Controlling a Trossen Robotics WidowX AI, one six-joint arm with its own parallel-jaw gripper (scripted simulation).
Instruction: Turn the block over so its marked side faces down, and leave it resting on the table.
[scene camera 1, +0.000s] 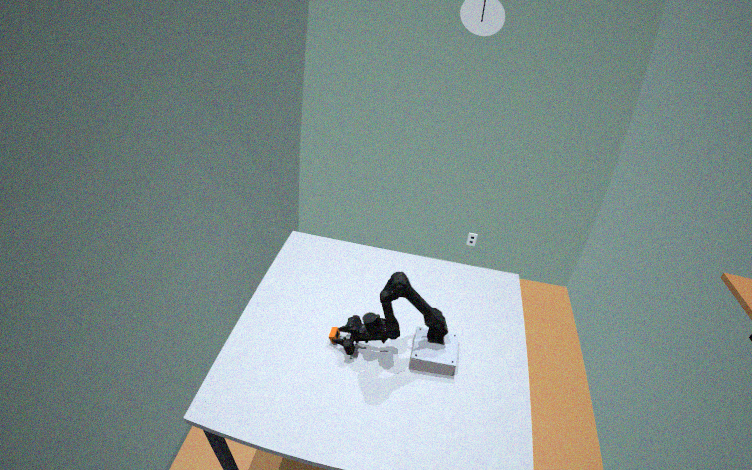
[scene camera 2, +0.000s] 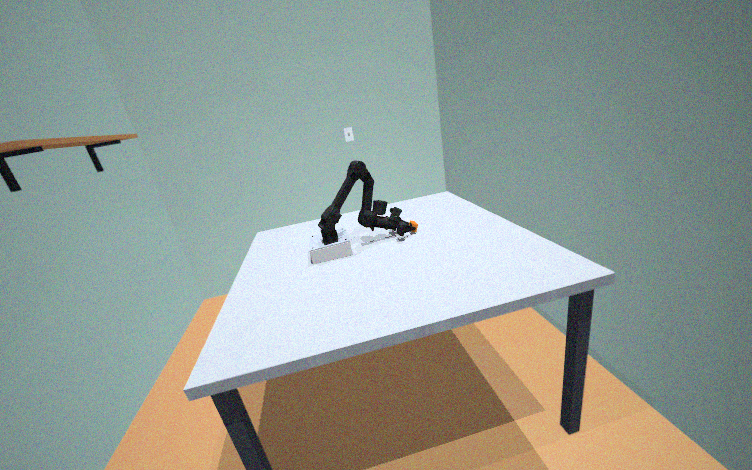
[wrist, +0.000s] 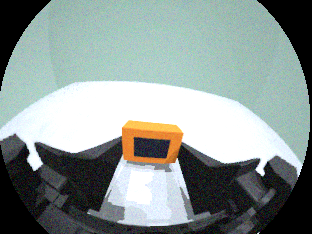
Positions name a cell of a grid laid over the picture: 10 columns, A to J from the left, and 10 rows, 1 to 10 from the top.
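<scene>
Scene camera 1 shows my gripper (scene camera 1: E8), and it's carrying a block. If you had the wrist view, you'd see that block (wrist: E7) there, and my gripper (wrist: E7) too.
</scene>
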